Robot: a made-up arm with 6 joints. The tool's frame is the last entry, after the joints.
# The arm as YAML. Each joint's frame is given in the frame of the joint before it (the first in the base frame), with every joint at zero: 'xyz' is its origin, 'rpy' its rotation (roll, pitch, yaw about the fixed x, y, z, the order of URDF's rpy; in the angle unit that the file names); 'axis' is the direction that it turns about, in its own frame. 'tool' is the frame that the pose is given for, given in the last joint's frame.
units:
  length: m
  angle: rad
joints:
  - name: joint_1
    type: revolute
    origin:
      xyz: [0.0, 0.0, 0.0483]
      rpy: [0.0, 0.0, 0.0]
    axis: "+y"
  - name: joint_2
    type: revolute
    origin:
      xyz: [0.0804, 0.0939, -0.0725]
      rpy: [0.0, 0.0, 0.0]
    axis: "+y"
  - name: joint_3
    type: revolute
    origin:
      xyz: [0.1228, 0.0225, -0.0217]
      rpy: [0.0, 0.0, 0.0]
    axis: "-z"
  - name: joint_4
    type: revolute
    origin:
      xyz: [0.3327, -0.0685, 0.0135]
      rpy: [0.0, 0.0, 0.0]
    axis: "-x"
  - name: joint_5
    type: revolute
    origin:
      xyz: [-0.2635, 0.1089, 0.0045]
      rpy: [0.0, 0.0, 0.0]
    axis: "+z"
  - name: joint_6
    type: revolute
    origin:
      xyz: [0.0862, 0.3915, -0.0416]
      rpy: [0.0, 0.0, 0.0]
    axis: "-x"
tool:
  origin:
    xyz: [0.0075, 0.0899, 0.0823]
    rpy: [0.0, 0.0, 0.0]
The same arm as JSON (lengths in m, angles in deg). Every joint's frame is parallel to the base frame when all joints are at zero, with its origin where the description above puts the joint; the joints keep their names.
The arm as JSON. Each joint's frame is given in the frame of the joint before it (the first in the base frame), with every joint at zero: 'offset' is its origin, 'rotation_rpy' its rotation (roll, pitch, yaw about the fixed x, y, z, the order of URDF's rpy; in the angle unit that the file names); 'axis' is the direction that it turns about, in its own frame. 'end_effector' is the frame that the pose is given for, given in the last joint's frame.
{"length_unit": "m", "angle_unit": "deg", "chain": [{"id": "joint_1", "offset": [0.0, 0.0, 0.0483], "rotation_rpy": [0.0, 0.0, 0.0], "axis": "+y"}, {"id": "joint_2", "offset": [0.0804, 0.0939, -0.0725], "rotation_rpy": [0.0, 0.0, 0.0], "axis": "+y"}, {"id": "joint_3", "offset": [0.1228, 0.0225, -0.0217], "rotation_rpy": [0.0, 0.0, 0.0], "axis": "-z"}, {"id": "joint_4", "offset": [0.3327, -0.0685, 0.0135], "rotation_rpy": [0.0, 0.0, 0.0], "axis": "-x"}, {"id": "joint_5", "offset": [-0.2635, 0.1089, 0.0045], "rotation_rpy": [0.0, 0.0, 0.0], "axis": "+z"}, {"id": "joint_6", "offset": [0.0862, 0.3915, -0.0416], "rotation_rpy": [0.0, 0.0, 0.0], "axis": "-x"}], "end_effector": {"offset": [0.0075, 0.0899, 0.0823], "rotation_rpy": [0.0, 0.0, 0.0]}}
